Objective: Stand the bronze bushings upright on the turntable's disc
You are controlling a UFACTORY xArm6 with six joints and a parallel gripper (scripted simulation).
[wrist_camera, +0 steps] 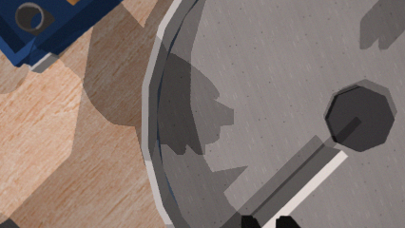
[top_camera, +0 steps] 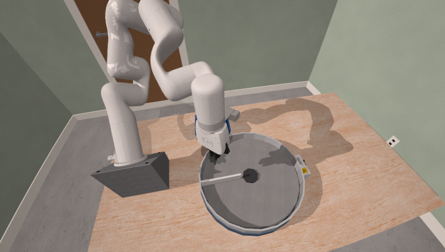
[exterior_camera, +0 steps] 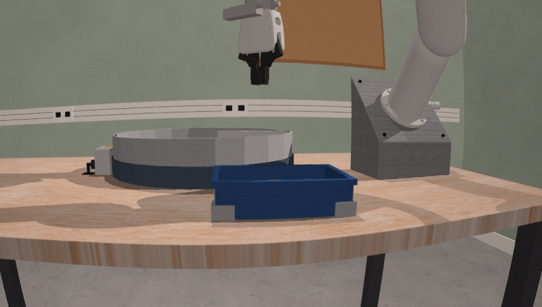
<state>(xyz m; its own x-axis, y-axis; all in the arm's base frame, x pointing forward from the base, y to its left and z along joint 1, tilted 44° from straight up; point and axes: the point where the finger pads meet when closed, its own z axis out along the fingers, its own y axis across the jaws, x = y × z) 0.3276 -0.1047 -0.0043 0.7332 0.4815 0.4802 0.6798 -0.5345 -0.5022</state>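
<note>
Right now my hand is 3 cm short of the blue crate, 31 cm to the right of it and 19 cm above it. Also, from my hand: turntable disc 13 cm ahead, 5 cm to the right, 16 cm below.
</note>
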